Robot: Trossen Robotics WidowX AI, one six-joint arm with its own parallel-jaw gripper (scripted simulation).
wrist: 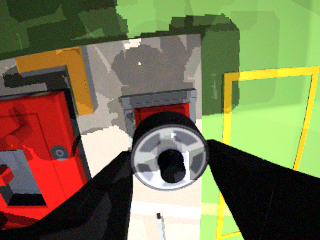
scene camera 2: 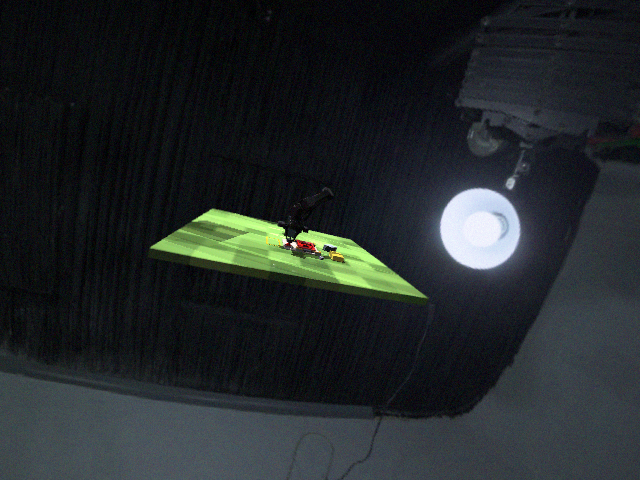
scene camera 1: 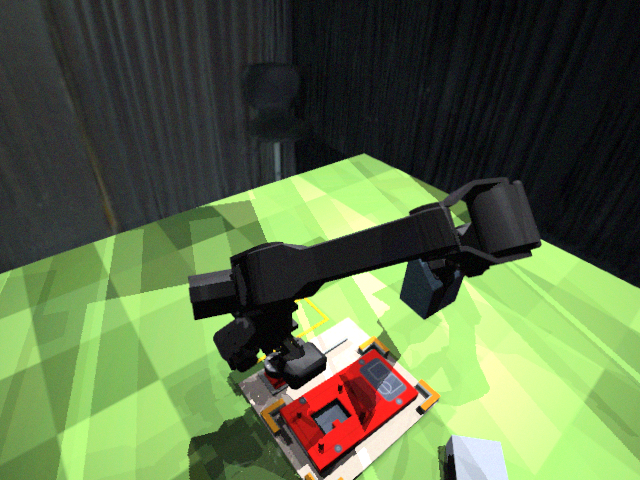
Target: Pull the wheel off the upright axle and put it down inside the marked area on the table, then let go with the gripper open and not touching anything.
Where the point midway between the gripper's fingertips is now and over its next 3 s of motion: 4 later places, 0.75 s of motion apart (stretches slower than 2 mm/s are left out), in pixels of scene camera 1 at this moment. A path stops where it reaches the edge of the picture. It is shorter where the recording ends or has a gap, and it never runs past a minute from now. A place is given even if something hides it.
The gripper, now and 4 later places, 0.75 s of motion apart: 276, 364; 276, 361; 276, 358; 275, 355; 275, 350
